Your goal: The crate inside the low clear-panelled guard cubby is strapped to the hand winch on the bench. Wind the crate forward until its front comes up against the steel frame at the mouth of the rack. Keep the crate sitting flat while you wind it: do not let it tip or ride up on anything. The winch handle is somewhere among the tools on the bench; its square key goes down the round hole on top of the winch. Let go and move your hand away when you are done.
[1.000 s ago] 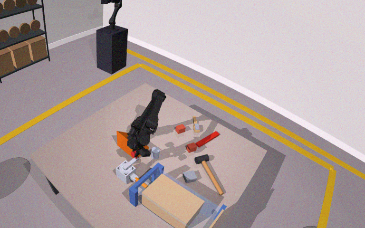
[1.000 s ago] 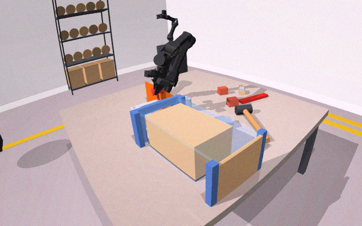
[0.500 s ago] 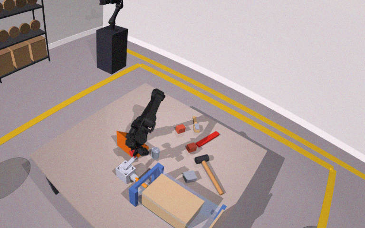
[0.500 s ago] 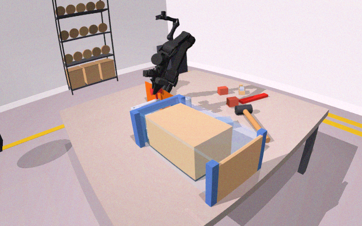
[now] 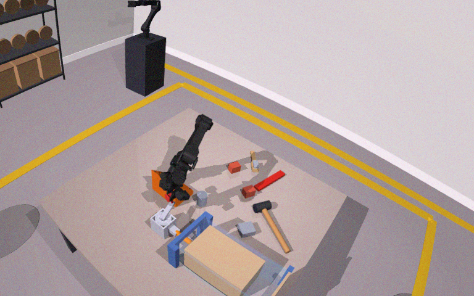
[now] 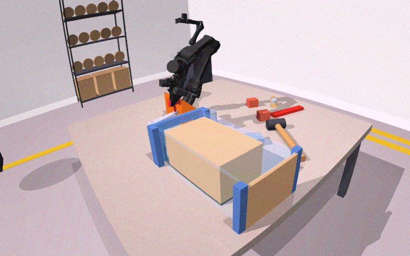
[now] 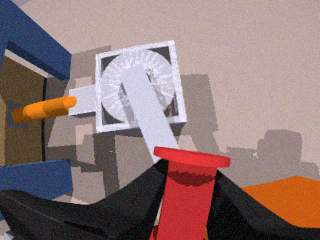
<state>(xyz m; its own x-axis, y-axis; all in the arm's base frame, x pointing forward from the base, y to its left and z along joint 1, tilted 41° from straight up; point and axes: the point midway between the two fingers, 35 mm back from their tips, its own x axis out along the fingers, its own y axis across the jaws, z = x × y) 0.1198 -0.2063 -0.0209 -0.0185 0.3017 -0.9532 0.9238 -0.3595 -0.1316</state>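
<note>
Now: the winch handle 3 cm below my gripper tip, 2 cm to the right of it and 1 cm ahead of it. Round my gripper tip: red knob 2 cm to the left, 1 cm ahead; then grey hand winch 10 cm below, 9 cm to the right, 1 cm ahead; then blue steel frame 19 cm ahead, 10 cm to the right, 3 cm below.
</note>
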